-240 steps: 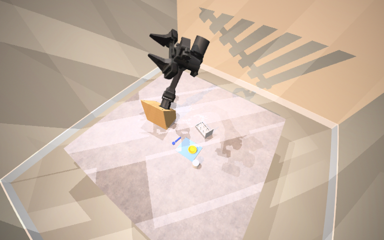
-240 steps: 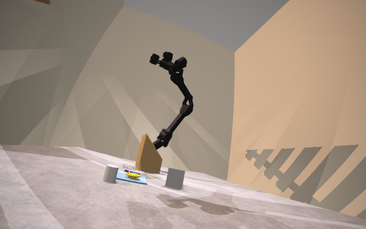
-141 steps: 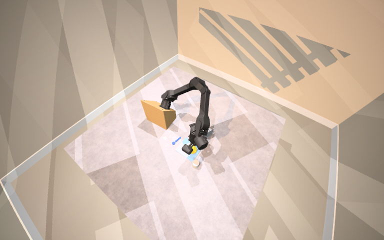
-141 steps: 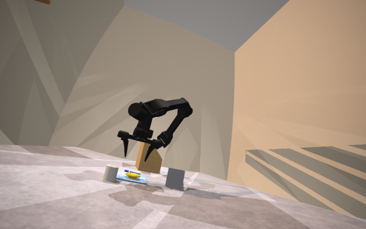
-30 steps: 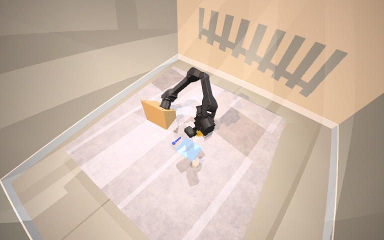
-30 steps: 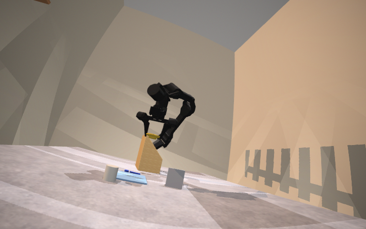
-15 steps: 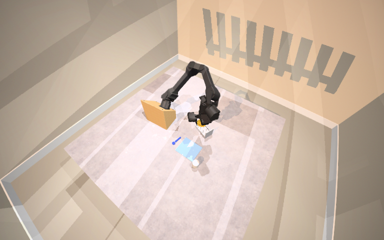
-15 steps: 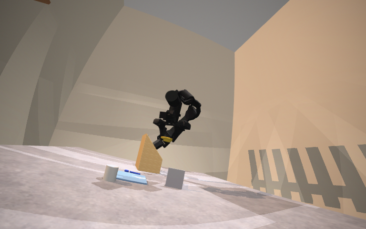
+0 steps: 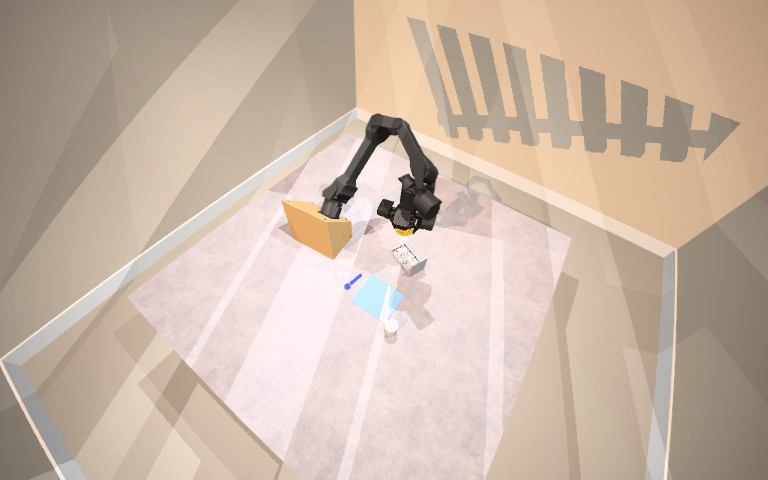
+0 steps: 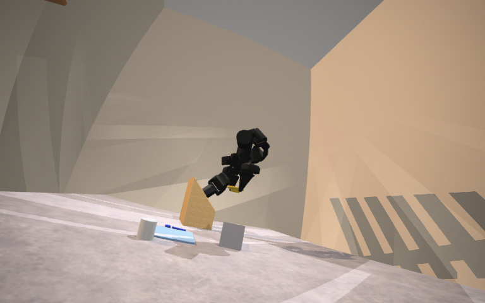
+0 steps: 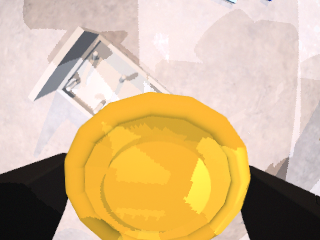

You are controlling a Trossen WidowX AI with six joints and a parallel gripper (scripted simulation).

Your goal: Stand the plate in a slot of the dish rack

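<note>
Now: the grey dish rack 3 cm ahead of my gripper tip, 2 cm to the left of it and 17 cm below it. The rest, counted from my gripper tip: yellow plate: 1 cm above; then blue spoon: 9 cm behind, 19 cm to the right, 19 cm below; then cream cup: 13 cm ahead, 26 cm to the right, 17 cm below.
</note>
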